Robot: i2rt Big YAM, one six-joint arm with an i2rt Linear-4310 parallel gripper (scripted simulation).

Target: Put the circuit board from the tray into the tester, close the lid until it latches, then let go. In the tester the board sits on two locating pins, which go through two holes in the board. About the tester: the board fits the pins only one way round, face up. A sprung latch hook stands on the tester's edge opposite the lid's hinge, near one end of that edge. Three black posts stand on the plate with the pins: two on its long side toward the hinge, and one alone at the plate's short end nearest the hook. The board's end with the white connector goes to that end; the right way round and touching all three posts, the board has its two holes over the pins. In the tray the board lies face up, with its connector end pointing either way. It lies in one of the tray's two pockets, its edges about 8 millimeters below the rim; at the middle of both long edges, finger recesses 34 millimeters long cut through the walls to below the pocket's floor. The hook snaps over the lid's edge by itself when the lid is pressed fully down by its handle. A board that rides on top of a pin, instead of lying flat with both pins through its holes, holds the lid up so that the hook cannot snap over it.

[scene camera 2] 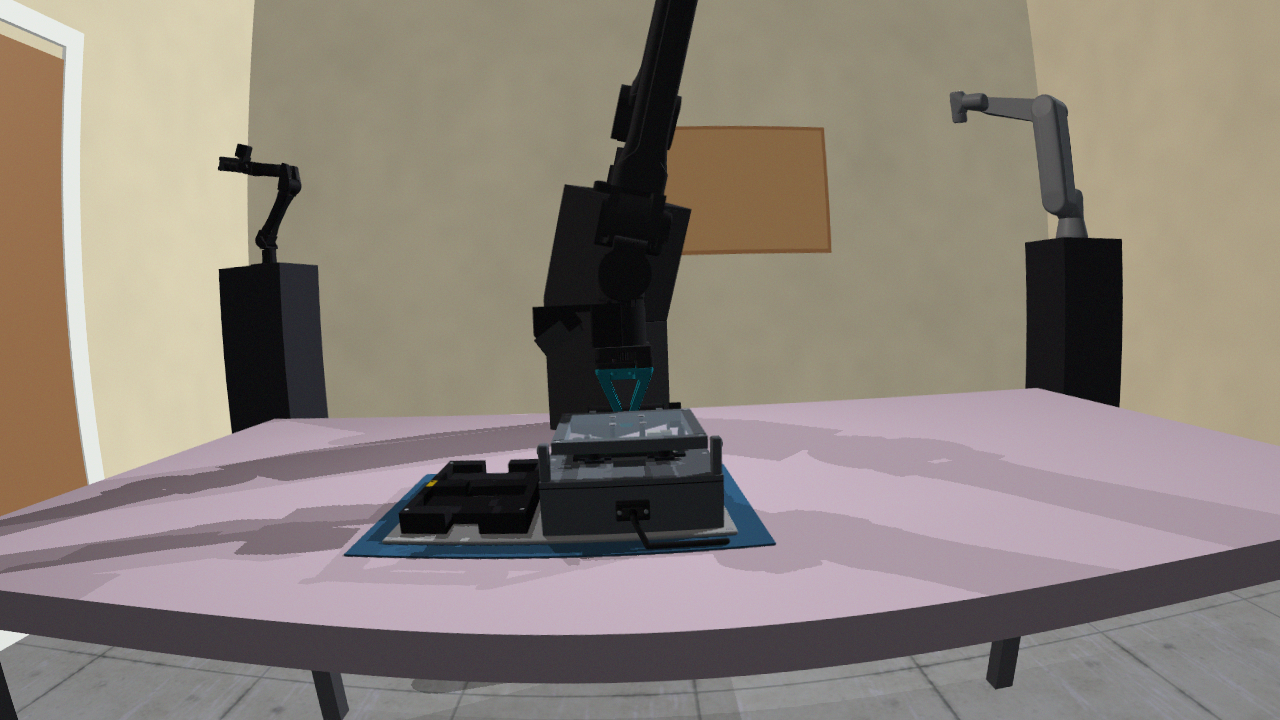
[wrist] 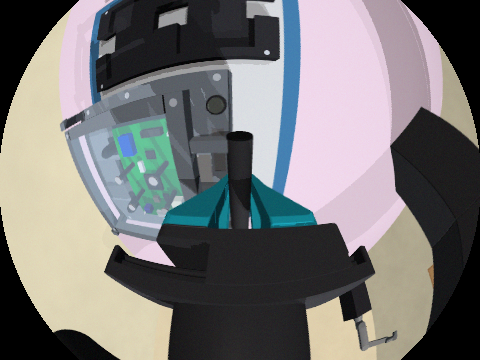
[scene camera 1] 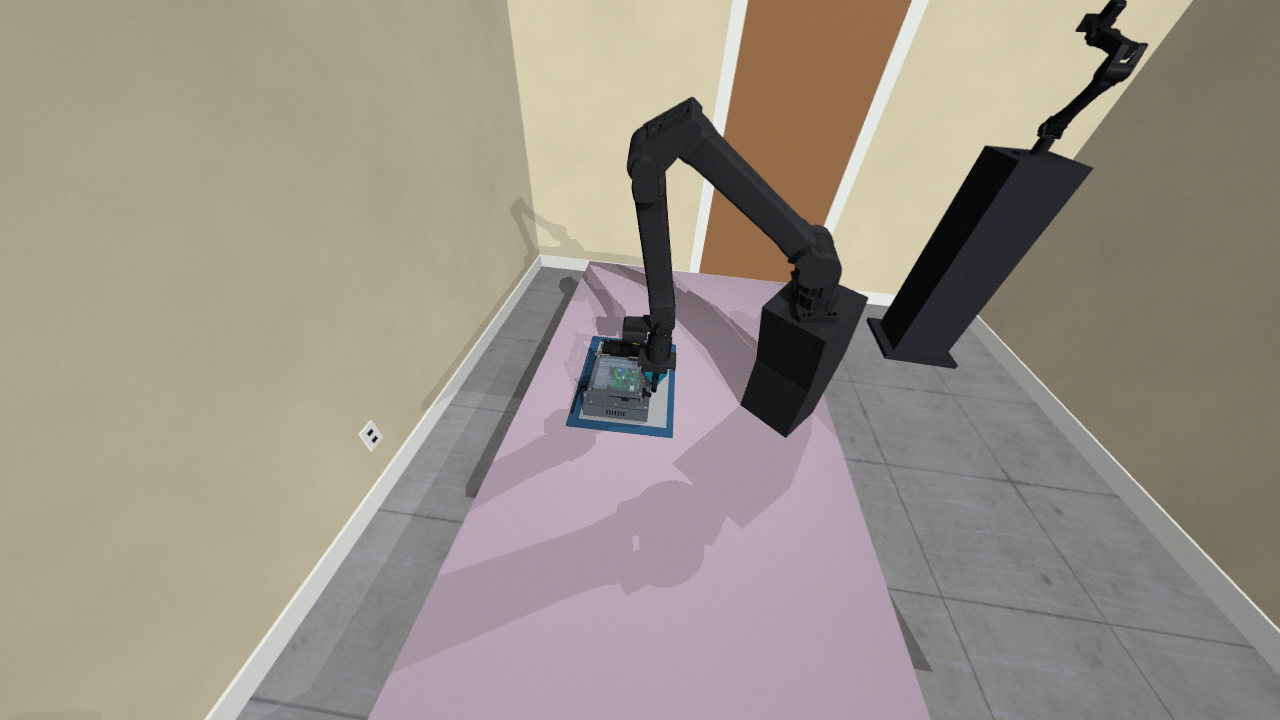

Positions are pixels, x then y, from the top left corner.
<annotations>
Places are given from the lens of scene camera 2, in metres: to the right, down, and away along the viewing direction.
grey tester point(scene camera 2: 585, 509): -0.05, 0.14, 0.60
</annotations>
